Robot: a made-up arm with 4 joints.
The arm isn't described. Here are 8 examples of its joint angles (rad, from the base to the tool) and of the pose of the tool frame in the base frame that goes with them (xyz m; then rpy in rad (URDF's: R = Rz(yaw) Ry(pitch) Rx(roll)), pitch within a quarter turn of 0, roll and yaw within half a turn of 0).
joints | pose
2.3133 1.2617 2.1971 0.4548 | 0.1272 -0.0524 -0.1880 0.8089 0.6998 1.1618
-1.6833 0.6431 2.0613 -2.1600 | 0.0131 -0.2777 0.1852 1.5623 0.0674 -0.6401
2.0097 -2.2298 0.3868 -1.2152 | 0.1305 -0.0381 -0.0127 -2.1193 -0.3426 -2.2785
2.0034 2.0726 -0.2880 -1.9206 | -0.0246 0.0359 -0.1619 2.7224 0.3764 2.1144
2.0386 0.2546 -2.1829 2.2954 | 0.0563 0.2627 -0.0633 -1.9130 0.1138 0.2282
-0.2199 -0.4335 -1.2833 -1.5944 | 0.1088 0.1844 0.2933 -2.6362 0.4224 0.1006
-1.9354 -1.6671 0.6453 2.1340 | -0.0500 -0.1670 0.2700 -1.9698 -0.3628 1.6738
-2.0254 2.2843 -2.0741 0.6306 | -0.1366 -0.1152 0.2698 -0.1823 0.3384 -2.3376
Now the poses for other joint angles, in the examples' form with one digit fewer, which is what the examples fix.
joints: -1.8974 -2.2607 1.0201 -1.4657
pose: 0.116 -0.056 0.203 0.913 -0.250 2.287
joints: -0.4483 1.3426 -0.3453 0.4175
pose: -0.034 -0.085 0.291 1.203 -1.071 -1.079
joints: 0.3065 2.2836 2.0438 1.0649
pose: 0.050 0.340 0.201 0.418 -0.806 2.806
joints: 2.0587 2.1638 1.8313 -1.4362
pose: -0.027 0.085 -0.024 -0.887 0.399 2.223
